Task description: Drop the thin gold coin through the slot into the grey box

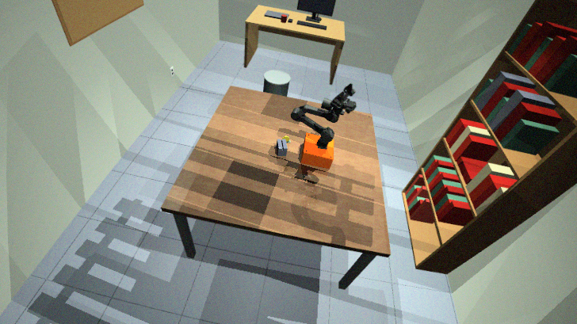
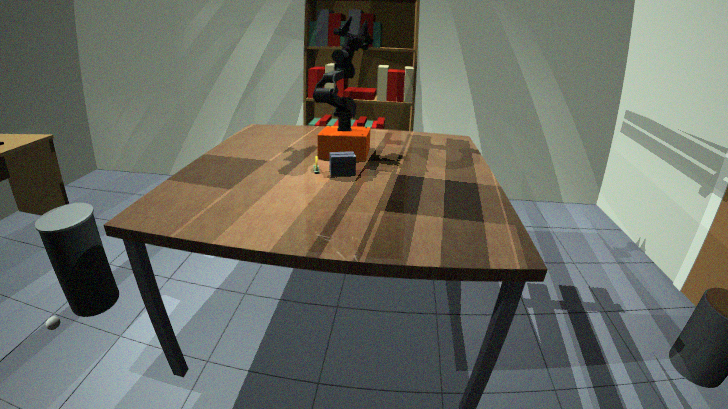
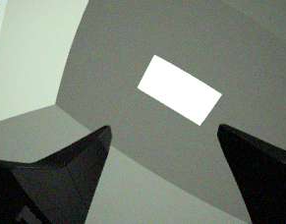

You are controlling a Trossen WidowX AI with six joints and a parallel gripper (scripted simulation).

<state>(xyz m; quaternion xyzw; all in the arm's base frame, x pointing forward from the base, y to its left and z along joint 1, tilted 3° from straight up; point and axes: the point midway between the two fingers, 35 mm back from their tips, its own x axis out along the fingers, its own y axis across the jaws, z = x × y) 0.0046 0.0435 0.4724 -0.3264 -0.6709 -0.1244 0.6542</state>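
The gold coin lies 27 cm ahead of my gripper tip, 16 cm to the right of it and 58 cm below it.
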